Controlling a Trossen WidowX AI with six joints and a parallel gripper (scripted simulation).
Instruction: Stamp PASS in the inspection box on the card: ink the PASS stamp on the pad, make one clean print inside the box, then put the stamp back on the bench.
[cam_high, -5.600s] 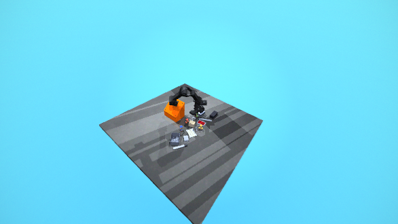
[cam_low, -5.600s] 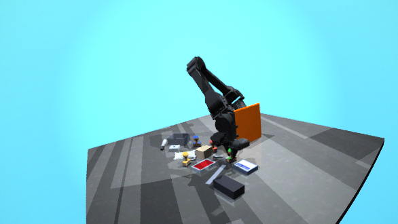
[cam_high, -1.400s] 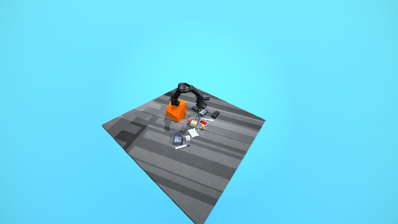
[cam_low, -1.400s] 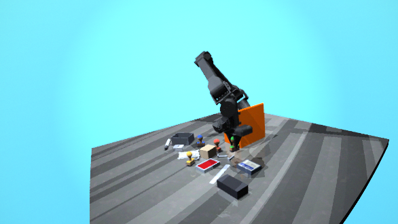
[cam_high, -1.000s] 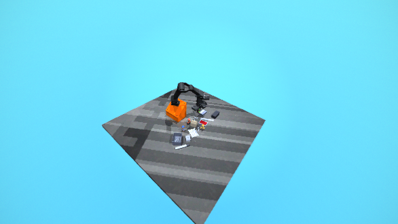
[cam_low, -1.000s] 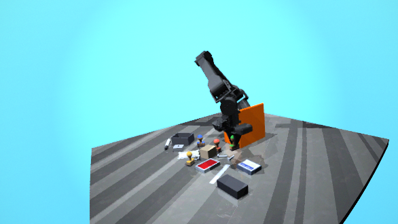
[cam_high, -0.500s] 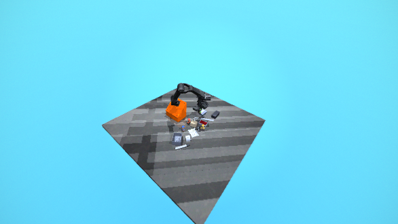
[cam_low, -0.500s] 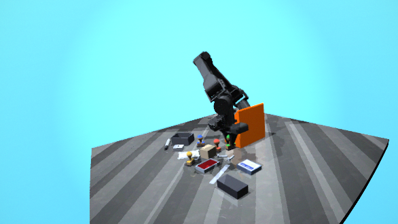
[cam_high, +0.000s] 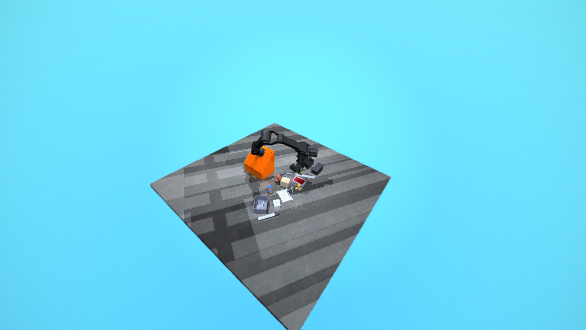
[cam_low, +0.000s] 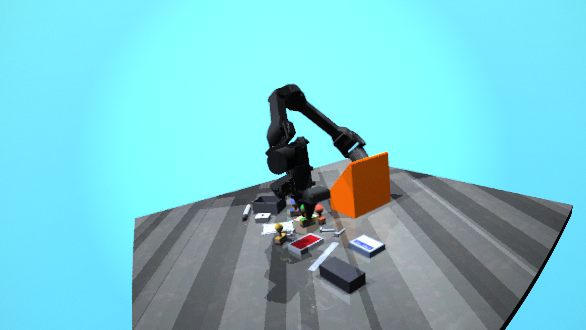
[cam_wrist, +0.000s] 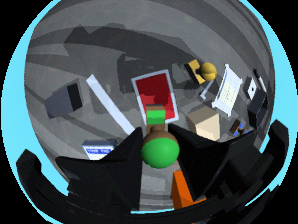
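Right now my gripper tip is 9 cm above the red ink pad, 1 cm to the left of it and 1 cm short of it. The rest, counted from my gripper tip: green-knobbed PASS stamp: right at my gripper tip; then grey strip: 9 cm below, 7 cm to the left, 1 cm ahead; then yellow-brown knobbed stamp: 9 cm to the right, 7 cm below, 4 cm ahead.
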